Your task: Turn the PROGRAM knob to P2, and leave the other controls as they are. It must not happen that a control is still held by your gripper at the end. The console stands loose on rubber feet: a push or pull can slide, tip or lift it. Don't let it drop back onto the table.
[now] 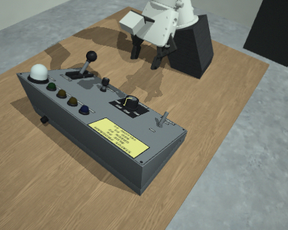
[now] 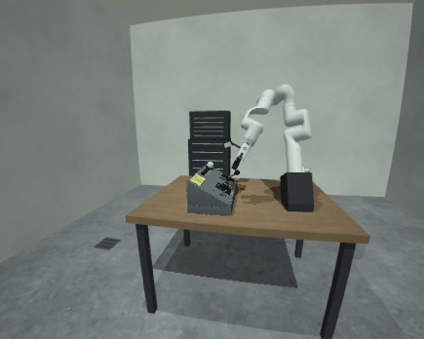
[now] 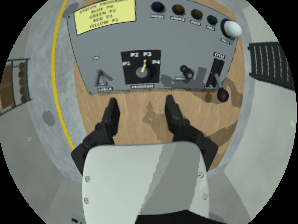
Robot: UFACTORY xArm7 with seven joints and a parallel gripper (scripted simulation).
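Right now my hand is 8 cm short of the grey console, 8 cm to the left of it and 15 cm above it. The rest, counted from my hand: metal toggle switch (8 cm ahead, 11 cm to the left, 14 cm below); then small slider knob (4 cm ahead, 13 cm to the right, 13 cm below); then ball-topped lever (1 cm behind, 24 cm to the right, 12 cm below).
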